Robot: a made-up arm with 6 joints. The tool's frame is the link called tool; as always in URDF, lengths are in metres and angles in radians. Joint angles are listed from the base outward. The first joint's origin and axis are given. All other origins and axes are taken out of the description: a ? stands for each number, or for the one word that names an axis. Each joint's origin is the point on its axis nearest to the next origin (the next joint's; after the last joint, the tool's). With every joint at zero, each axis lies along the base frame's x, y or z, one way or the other. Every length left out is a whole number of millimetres.
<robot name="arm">
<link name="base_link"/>
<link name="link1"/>
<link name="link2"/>
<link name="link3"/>
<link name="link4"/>
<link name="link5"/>
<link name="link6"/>
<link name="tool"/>
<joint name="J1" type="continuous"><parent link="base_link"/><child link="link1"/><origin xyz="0.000 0.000 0.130" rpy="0.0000 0.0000 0.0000"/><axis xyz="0 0 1"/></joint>
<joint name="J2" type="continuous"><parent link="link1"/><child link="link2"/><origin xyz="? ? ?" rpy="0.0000 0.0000 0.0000"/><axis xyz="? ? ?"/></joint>
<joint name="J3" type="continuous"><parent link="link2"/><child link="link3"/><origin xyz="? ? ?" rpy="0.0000 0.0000 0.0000"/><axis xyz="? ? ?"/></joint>
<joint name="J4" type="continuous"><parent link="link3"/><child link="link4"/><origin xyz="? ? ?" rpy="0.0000 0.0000 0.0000"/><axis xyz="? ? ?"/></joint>
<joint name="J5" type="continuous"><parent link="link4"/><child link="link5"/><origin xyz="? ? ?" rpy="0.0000 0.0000 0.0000"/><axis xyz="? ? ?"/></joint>
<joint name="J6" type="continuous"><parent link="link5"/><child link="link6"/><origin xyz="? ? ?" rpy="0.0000 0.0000 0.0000"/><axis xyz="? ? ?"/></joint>
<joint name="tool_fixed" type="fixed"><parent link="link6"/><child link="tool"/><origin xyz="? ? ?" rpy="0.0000 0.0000 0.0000"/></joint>
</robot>
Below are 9 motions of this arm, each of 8 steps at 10 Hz.
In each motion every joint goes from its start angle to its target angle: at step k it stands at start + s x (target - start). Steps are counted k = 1, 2, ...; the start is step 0. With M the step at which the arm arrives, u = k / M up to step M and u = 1 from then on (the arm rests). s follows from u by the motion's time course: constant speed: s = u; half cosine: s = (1 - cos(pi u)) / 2; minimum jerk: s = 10 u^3 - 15 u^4 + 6 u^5.
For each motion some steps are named. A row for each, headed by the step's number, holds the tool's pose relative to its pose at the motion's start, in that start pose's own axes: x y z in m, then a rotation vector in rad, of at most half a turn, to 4 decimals.
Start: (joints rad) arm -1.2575 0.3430 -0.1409 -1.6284 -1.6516 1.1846
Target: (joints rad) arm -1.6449 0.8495 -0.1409 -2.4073 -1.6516 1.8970
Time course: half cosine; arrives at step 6
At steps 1, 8:
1: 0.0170 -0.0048 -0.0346 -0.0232 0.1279 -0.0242
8: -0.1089 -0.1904 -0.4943 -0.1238 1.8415 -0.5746

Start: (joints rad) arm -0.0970 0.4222 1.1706 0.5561 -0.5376 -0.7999
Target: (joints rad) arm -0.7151 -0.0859 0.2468 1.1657 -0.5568 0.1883
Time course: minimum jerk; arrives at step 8
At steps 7, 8:
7: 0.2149 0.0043 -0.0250 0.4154 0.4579 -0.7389
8: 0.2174 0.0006 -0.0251 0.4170 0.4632 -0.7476

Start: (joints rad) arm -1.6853 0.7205 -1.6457 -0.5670 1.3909 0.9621
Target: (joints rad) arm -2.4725 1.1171 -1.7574 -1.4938 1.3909 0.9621
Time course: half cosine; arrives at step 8
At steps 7, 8:
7: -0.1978 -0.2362 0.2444 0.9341 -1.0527 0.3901
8: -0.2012 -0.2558 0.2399 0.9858 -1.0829 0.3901

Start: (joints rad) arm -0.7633 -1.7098 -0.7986 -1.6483 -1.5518 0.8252
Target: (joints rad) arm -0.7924 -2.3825 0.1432 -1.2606 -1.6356 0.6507
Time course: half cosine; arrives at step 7
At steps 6, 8:
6: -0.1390 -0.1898 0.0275 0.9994 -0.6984 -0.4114
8: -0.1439 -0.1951 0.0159 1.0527 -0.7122 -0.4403

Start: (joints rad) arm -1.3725 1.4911 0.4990 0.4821 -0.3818 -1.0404
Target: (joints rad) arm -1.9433 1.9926 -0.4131 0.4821 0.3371 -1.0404
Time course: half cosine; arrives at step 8
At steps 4, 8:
4: 0.1026 0.2591 0.0239 0.6167 -0.1470 -0.9433
8: 0.3271 0.3146 0.1704 1.2591 -0.2443 -1.8702

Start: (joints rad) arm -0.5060 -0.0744 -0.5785 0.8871 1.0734 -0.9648
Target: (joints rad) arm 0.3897 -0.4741 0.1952 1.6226 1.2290 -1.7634
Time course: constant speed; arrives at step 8
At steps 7, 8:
7: 0.0550 -0.1103 0.4085 0.1815 0.7887 0.2397
8: 0.1119 -0.1354 0.4462 0.2112 0.8780 0.2791

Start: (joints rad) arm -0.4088 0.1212 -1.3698 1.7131 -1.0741 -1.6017
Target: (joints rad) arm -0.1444 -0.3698 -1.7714 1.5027 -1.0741 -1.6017
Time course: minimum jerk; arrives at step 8
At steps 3, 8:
3: -0.0096 -0.0068 -0.0182 -0.0581 -0.1292 -0.0382
8: -0.0283 -0.0065 -0.0747 -0.2502 -0.4567 -0.2417

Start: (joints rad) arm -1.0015 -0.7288 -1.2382 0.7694 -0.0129 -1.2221
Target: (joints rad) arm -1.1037 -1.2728 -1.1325 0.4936 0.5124 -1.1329
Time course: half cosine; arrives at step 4
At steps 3, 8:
3: 0.0139 0.0287 -0.0437 0.2477 0.0394 -0.1025
8: 0.0181 0.0354 -0.0500 0.2934 0.0494 -0.1171

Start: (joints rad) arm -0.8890 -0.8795 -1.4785 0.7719 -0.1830 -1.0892
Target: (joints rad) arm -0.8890 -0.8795 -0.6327 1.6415 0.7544 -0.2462
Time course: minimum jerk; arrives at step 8
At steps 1, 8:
1: 0.0004 0.0026 0.0000 0.0161 0.0205 0.0025
8: -0.0661 0.1570 0.1741 0.8378 1.8157 0.1283

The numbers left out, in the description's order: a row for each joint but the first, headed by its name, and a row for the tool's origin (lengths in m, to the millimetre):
J2: xyz -0.090 -0.070 0.000, axis 0 1 0
J3: xyz -0.040 0.000 -0.060, axis -1 0 0
J4: xyz 0.000 -0.050 0.010, axis 0 0 1
J5: xyz 0.160 0.030 0.000, axis 1 0 0
J6: xyz 0.000 -0.060 -0.300, axis 0 1 0
tool: xyz 0.040 0.000 0.100

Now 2 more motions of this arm.
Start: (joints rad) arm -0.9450 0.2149 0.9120 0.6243 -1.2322 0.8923
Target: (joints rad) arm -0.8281 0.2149 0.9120 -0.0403 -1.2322 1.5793
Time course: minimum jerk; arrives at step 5
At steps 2, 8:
2: 0.0229 -0.0244 -0.0810 0.0584 0.3890 -0.0626
8: -0.0041 -0.0567 -0.2754 0.2541 1.2160 -0.1448

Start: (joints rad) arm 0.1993 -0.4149 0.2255 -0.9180 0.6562 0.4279
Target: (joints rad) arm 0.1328 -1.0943 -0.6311 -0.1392 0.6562 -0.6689
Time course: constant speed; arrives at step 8
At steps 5, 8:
5: -0.1226 0.1969 -0.0580 0.6356 -0.3934 0.4292
8: -0.2360 0.2712 -0.0445 1.1507 -0.6217 0.6383

